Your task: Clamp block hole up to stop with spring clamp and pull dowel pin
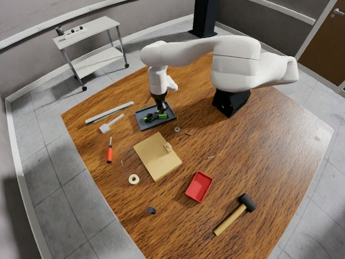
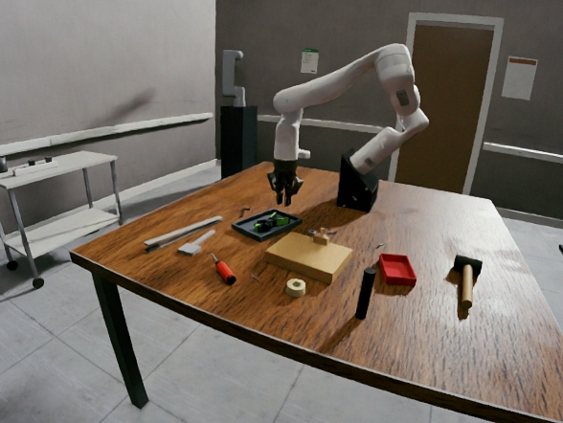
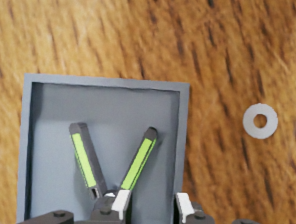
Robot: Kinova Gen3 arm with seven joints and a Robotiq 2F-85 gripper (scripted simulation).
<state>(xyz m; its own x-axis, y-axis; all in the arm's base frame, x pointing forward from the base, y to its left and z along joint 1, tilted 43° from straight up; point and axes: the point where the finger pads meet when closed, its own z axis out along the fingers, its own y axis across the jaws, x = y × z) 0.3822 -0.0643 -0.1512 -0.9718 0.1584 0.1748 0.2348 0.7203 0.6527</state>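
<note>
The grey tray is 1 cm ahead of my hand, 5 cm to the right of it and 9 cm below it. The rest, counted from my hand: wooden block: 9 cm ahead, 17 cm to the left, 6 cm below; bench board: 14 cm ahead, 16 cm to the left, 8 cm below; pale dowel pin: 9 cm ahead, 17 cm to the left, 5 cm below.
</note>
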